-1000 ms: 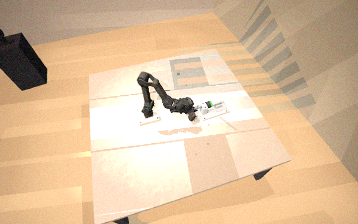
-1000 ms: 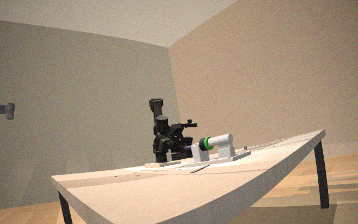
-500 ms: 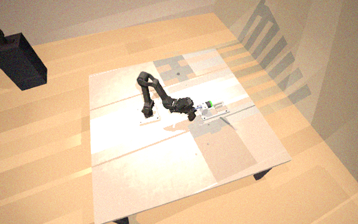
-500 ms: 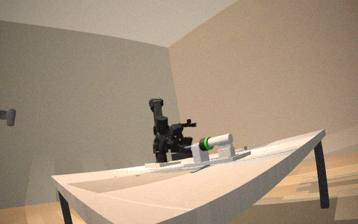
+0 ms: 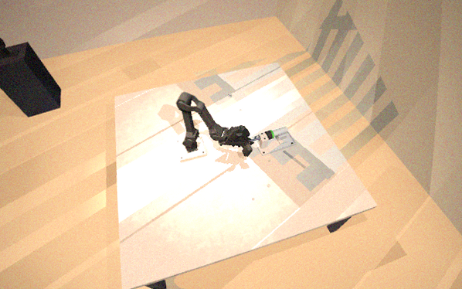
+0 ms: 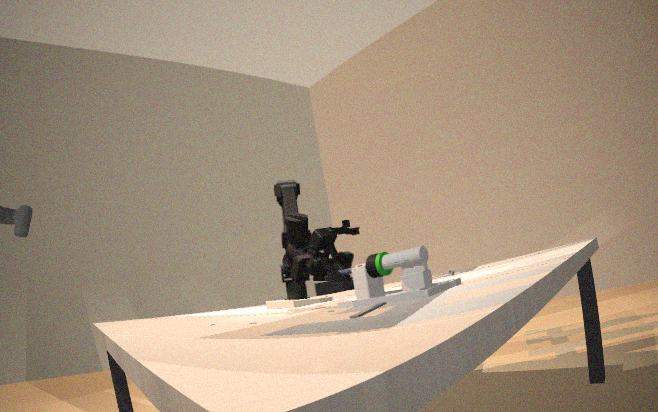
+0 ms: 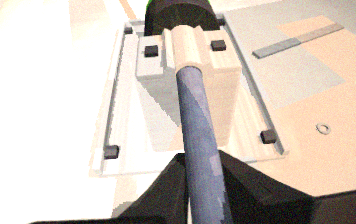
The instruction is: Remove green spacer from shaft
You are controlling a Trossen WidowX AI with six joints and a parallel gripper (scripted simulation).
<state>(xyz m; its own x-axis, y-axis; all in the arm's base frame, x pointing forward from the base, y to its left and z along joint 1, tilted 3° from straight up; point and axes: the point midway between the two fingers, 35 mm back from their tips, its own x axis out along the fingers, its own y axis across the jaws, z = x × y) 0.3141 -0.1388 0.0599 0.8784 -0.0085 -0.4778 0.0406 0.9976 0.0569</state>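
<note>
Now: the pale blue-grey shaft 4 cm ahead of my gripper tip and 2 cm above it. Round my gripper tip: thin flat strip 18 cm ahead, 17 cm to the right, 6 cm below; then black spacer 9 cm ahead, 2 cm above; then green spacer 11 cm ahead, 2 cm above.
</note>
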